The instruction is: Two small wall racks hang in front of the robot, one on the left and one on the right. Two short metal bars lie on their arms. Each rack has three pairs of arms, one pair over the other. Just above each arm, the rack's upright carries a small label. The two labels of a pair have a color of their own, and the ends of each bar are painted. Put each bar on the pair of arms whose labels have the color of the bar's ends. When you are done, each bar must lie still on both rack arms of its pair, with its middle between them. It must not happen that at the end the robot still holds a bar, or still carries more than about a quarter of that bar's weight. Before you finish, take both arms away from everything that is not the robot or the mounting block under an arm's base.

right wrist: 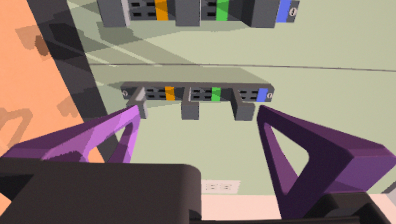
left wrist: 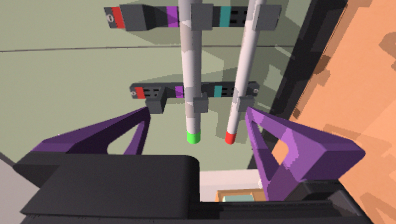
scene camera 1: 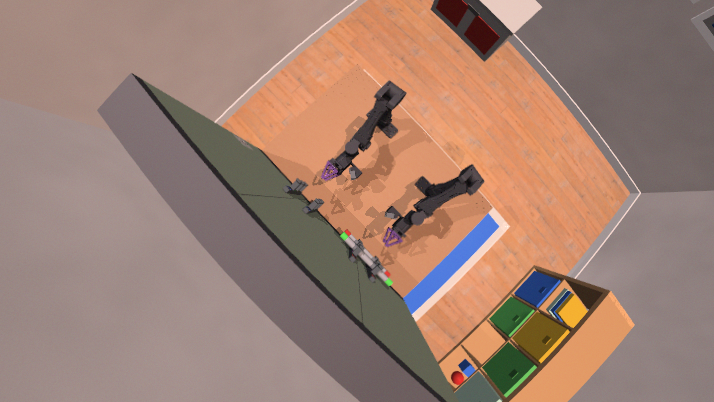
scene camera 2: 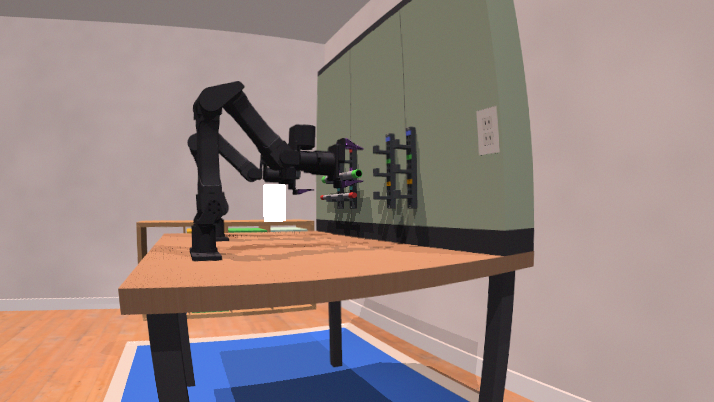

Labels:
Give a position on a rack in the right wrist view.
133, 91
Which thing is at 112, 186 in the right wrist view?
My right gripper.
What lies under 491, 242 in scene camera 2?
A black strip.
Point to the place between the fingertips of my left gripper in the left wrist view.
197, 112

